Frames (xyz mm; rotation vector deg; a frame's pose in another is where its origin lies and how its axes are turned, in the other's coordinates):
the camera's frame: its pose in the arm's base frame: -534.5 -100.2 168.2 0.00 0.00 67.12
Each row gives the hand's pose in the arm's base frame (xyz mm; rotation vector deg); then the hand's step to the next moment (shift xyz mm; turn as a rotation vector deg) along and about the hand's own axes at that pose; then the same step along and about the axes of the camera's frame.
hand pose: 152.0 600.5 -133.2 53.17 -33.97 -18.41
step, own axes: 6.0 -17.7 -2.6 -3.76 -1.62 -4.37
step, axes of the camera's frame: -8.1 -10.1 -13.7 3.37 1.82 -4.60
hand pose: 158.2 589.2 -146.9 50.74 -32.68 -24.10
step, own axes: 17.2 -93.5 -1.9 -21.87 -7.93 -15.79
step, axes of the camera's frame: -55.2 -27.9 -72.2 12.81 14.06 -20.71
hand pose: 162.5 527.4 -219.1 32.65 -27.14 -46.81
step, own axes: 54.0 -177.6 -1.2 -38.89 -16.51 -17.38
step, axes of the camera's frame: -153.4 3.4 -104.5 15.75 30.34 -30.31
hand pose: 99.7 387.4 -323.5 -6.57 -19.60 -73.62
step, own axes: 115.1 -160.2 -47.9 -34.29 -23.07 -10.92
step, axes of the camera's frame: -196.6 43.1 -26.1 9.30 34.50 -23.46
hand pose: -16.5 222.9 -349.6 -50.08 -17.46 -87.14
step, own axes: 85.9 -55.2 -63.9 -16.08 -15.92 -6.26
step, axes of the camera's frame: -113.7 23.9 31.6 2.47 20.99 -10.22
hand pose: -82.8 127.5 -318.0 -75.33 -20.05 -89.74
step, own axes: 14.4 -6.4 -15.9 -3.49 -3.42 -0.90
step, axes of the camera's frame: -19.8 5.3 8.9 0.95 4.42 -2.07
